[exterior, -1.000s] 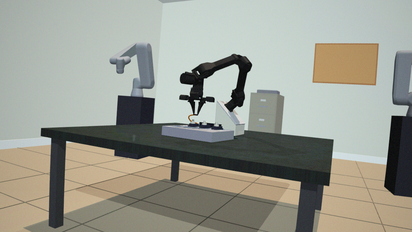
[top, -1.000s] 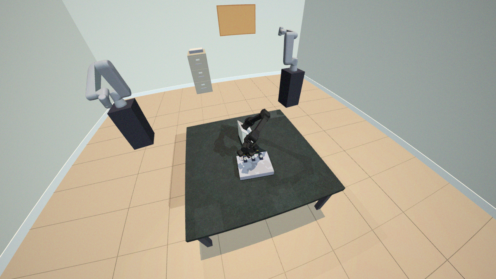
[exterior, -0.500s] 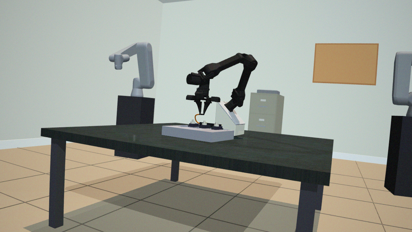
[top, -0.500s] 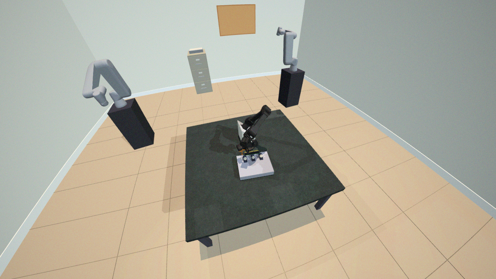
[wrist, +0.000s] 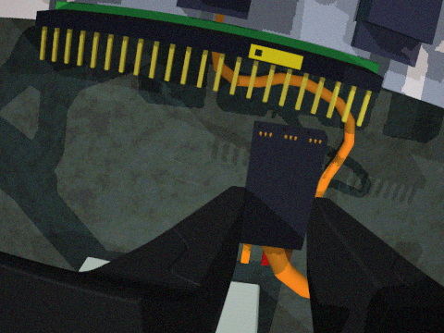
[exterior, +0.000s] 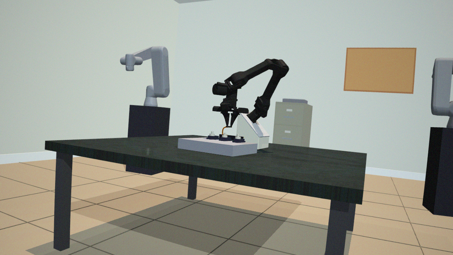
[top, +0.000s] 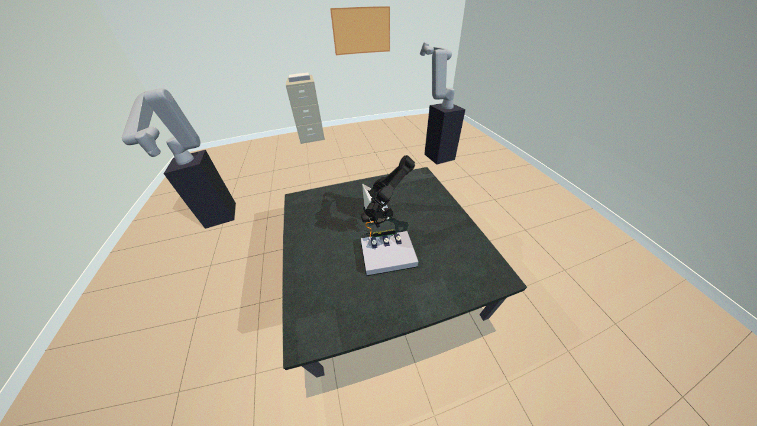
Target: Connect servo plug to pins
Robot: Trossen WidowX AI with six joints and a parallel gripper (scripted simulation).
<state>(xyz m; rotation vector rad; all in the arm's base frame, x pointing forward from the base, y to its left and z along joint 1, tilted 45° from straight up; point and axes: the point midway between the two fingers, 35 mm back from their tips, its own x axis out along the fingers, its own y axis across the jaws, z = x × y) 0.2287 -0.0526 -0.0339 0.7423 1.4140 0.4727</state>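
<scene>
The yellow band is 4 cm ahead of my gripper tip and 4 cm below it. Also, from my gripper tip: dark dot 4 cm ahead, 1 cm to the left, 4 cm below; then printed holder 20 cm ahead, 1 cm to the right, 9 cm below.
</scene>
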